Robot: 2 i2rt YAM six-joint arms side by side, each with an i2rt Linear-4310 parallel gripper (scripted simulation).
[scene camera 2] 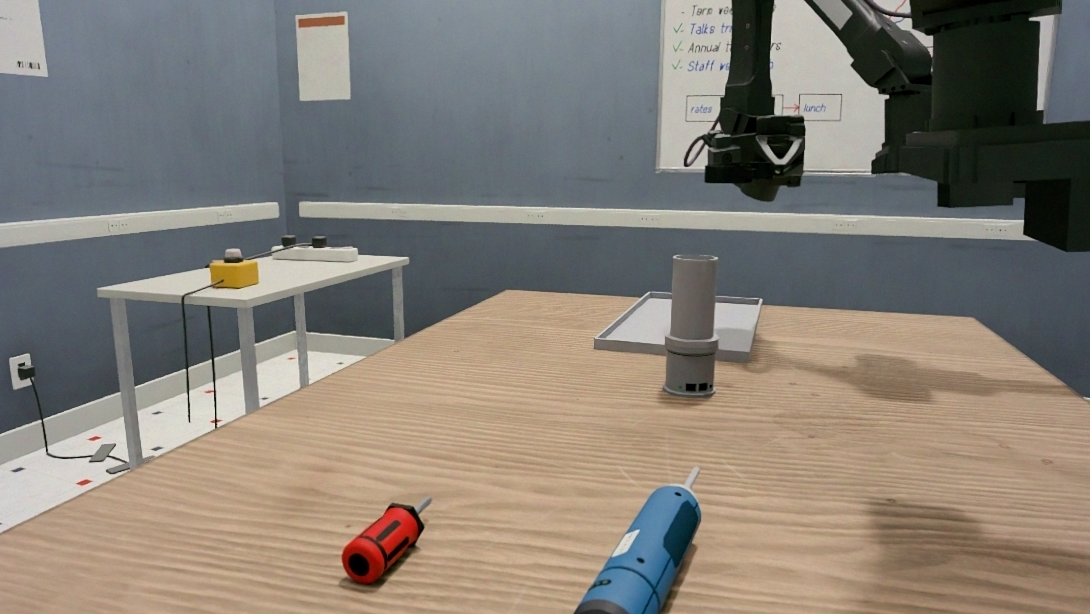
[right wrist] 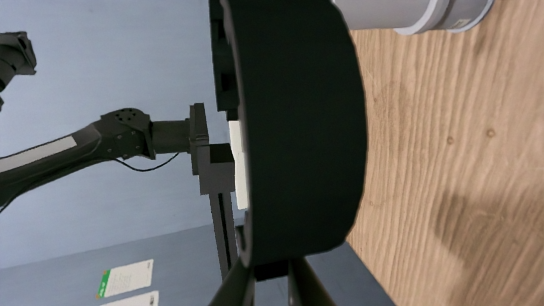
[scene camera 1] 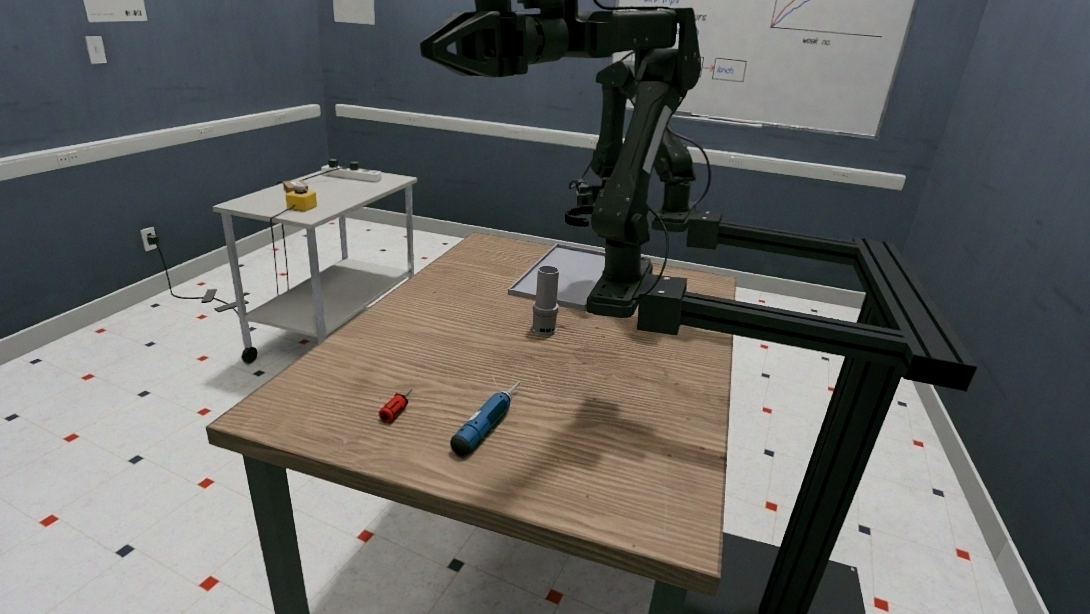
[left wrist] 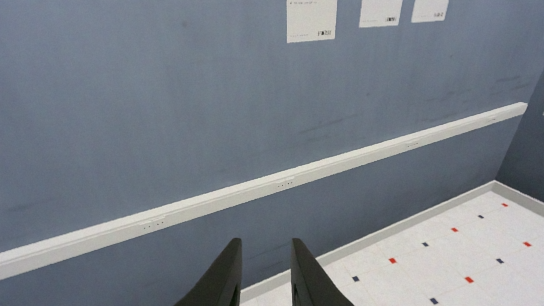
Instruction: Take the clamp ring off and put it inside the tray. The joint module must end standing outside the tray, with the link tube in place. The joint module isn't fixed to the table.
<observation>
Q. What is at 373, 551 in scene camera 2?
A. A red screwdriver.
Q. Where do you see a dark clamp ring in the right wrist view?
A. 297, 80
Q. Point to a grey tray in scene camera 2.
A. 641, 329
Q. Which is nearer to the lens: the grey link tube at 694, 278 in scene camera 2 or the dark clamp ring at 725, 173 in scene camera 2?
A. The grey link tube.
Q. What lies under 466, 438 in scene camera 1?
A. A blue power screwdriver.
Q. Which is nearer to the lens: the grey joint module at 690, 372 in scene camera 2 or the dark clamp ring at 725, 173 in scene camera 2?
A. The grey joint module.
</observation>
